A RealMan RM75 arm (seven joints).
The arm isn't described. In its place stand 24 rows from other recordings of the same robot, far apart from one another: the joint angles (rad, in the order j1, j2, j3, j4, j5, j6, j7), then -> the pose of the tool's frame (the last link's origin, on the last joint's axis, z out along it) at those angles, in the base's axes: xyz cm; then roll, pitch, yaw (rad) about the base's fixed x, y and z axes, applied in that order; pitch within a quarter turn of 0, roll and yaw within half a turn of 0.
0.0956, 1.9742, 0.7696, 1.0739, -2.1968, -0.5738, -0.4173 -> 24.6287 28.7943 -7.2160 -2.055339 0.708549 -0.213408
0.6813, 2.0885, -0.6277, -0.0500, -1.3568, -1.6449, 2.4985 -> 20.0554 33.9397 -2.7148 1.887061 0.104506 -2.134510
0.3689, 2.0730, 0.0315, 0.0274, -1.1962, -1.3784, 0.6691 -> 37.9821 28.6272 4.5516 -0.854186 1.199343 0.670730
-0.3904, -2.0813, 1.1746, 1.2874, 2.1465, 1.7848, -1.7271 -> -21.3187 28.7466 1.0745 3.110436 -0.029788 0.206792
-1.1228, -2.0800, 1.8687, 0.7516, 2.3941, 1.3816, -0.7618 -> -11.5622 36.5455 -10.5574 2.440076 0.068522 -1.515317
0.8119, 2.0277, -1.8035, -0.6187, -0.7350, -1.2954, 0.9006 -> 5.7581 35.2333 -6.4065 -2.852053 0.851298 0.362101
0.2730, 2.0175, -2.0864, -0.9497, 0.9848, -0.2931, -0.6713 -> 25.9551 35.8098 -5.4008 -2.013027 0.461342 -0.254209
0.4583, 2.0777, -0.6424, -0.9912, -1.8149, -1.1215, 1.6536 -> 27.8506 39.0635 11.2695 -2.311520 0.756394 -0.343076
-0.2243, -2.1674, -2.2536, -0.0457, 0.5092, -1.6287, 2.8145 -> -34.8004 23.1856 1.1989 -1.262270 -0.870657 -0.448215
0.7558, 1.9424, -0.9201, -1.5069, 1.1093, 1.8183, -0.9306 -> 7.9281 36.5078 12.4462 -2.894850 0.212612 -0.183079
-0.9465, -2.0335, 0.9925, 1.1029, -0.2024, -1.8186, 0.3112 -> -16.9792 39.6922 6.1644 -2.498385 0.146850 1.224697
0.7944, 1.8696, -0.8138, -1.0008, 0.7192, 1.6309, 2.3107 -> 20.2669 41.4473 11.3527 2.796889 -0.135401 2.345189
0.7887, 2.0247, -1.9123, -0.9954, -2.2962, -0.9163, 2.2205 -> 13.9502 37.8546 -10.5797 -2.812941 -0.281998 -0.067514
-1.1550, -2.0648, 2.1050, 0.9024, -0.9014, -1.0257, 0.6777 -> -4.8374 36.2990 -14.5057 -2.948350 0.427806 -0.059378
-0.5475, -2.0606, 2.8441, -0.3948, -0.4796, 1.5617, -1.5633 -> -33.1953 28.9362 -0.8547 3.008609 -0.738347 1.227399
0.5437, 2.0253, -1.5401, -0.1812, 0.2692, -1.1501, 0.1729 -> 30.8781 38.7540 5.8225 -1.386029 0.727758 0.319558
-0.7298, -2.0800, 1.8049, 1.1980, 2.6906, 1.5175, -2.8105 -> -17.0149 33.5757 -6.6441 -2.580224 0.528833 0.739772
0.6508, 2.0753, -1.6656, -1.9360, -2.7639, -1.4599, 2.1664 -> 2.6120 33.7120 2.8279 -2.552238 -0.436639 0.291385
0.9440, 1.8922, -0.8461, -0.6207, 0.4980, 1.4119, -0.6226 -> 22.6067 43.2021 4.9855 -2.743358 0.039215 -1.106099
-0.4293, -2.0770, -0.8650, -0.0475, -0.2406, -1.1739, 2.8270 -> -32.6549 29.0461 -6.8498 -2.273002 -0.585621 0.120427
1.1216, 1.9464, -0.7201, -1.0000, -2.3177, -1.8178, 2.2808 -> 4.8217 42.2925 8.6824 -3.080374 0.167340 -0.476940
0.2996, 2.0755, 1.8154, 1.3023, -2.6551, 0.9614, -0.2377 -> 29.0093 36.1789 3.7549 -2.385833 0.432542 -1.060562
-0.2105, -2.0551, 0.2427, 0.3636, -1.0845, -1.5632, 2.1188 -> -37.8043 21.0128 0.1692 -2.719958 -0.790898 0.611648
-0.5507, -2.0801, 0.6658, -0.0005, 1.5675, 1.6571, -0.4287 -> -24.1617 28.1037 -5.7768 -2.454380 -0.879253 -0.241340
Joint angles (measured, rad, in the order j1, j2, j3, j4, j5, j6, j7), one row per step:
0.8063, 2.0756, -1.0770, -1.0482, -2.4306, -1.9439, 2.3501
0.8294, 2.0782, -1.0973, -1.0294, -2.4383, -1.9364, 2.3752
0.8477, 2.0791, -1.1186, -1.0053, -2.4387, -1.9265, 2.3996
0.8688, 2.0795, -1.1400, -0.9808, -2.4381, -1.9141, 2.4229
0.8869, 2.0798, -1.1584, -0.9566, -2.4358, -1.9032, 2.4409
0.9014, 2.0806, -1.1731, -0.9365, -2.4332, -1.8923, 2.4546
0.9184, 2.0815, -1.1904, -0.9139, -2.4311, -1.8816, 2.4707
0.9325, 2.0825, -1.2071, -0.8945, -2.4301, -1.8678, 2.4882
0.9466, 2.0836, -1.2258, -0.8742, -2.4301, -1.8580, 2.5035
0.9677, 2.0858, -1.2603, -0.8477, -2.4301, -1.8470, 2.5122
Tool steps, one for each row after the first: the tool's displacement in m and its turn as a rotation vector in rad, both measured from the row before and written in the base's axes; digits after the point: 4 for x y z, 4 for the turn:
-0.0049, 0.0015, -0.0051, -0.0126, -0.0240, -0.0049
-0.0032, 0.0007, -0.0053, -0.0130, -0.0193, -0.0112
-0.0040, 0.0013, -0.0052, -0.0101, -0.0192, -0.0070
-0.0030, 0.0008, -0.0048, -0.0103, -0.0152, -0.0065
-0.0024, 0.0007, -0.0041, -0.0068, -0.0112, -0.0047
-0.0027, 0.0005, -0.0045, -0.0087, -0.0150, -0.0052
-0.0020, 0.0007, -0.0042, -0.0025, -0.0156, -0.0062
-0.0015, -0.0001, -0.0042, -0.0078, -0.0187, -0.0047
-0.0024, -0.0010, -0.0062, -0.0200, -0.0289, 0.0113

